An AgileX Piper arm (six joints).
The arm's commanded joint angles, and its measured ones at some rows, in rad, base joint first. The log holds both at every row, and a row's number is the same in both.
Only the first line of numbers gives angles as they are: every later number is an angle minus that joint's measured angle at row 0.
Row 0, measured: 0.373 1.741 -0.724 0.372 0.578 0.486
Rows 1 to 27, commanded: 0.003 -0.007 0.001 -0.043 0.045 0.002; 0.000 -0.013 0.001 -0.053 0.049 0.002; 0.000 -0.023 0.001 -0.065 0.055 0.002; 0.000 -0.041 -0.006 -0.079 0.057 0.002; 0.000 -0.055 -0.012 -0.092 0.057 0.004; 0.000 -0.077 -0.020 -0.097 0.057 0.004; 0.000 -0.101 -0.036 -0.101 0.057 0.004; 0.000 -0.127 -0.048 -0.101 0.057 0.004; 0.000 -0.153 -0.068 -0.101 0.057 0.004; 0.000 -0.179 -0.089 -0.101 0.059 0.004; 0.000 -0.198 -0.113 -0.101 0.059 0.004; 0.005 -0.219 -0.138 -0.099 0.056 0.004; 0.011 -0.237 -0.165 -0.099 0.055 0.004; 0.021 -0.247 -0.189 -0.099 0.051 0.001; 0.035 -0.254 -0.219 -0.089 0.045 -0.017; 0.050 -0.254 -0.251 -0.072 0.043 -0.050; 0.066 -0.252 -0.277 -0.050 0.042 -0.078; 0.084 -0.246 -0.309 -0.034 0.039 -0.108; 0.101 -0.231 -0.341 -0.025 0.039 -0.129; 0.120 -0.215 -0.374 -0.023 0.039 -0.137; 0.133 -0.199 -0.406 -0.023 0.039 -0.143; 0.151 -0.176 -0.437 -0.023 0.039 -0.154; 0.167 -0.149 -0.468 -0.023 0.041 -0.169; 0.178 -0.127 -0.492 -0.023 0.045 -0.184; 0.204 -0.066 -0.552 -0.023 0.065 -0.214; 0.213 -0.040 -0.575 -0.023 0.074 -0.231; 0.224 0.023 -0.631 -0.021 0.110 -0.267
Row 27, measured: 0.189 -0.106 -0.509 -0.023 0.053 -0.181
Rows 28 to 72, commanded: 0.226 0.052 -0.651 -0.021 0.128 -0.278; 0.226 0.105 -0.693 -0.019 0.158 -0.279; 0.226 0.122 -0.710 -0.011 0.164 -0.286; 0.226 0.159 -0.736 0.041 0.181 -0.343; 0.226 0.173 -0.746 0.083 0.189 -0.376; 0.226 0.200 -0.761 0.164 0.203 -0.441; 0.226 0.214 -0.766 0.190 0.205 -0.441; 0.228 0.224 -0.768 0.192 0.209 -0.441; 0.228 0.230 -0.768 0.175 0.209 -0.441; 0.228 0.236 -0.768 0.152 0.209 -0.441; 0.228 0.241 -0.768 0.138 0.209 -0.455; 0.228 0.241 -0.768 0.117 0.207 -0.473; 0.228 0.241 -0.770 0.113 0.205 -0.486; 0.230 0.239 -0.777 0.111 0.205 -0.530; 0.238 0.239 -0.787 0.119 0.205 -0.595; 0.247 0.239 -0.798 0.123 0.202 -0.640; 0.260 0.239 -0.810 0.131 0.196 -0.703; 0.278 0.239 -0.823 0.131 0.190 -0.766; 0.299 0.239 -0.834 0.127 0.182 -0.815; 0.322 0.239 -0.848 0.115 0.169 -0.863; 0.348 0.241 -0.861 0.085 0.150 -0.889; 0.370 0.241 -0.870 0.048 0.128 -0.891; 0.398 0.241 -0.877 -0.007 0.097 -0.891; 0.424 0.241 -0.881 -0.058 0.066 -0.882; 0.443 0.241 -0.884 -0.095 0.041 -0.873; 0.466 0.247 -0.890 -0.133 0.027 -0.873; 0.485 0.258 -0.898 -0.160 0.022 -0.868; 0.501 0.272 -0.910 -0.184 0.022 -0.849; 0.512 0.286 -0.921 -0.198 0.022 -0.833; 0.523 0.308 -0.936 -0.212 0.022 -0.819; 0.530 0.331 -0.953 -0.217 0.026 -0.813; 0.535 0.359 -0.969 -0.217 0.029 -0.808; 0.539 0.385 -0.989 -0.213 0.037 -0.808; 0.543 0.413 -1.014 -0.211 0.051 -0.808; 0.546 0.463 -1.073 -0.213 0.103 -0.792; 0.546 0.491 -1.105 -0.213 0.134 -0.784; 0.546 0.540 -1.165 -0.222 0.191 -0.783; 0.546 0.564 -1.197 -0.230 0.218 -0.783; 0.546 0.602 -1.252 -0.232 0.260 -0.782; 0.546 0.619 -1.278 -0.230 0.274 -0.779; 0.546 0.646 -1.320 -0.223 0.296 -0.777; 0.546 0.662 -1.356 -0.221 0.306 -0.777; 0.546 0.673 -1.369 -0.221 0.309 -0.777; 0.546 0.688 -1.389 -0.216 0.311 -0.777; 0.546 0.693 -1.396 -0.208 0.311 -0.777
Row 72, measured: 0.546 0.671 -1.356 -0.216 0.297 -0.780
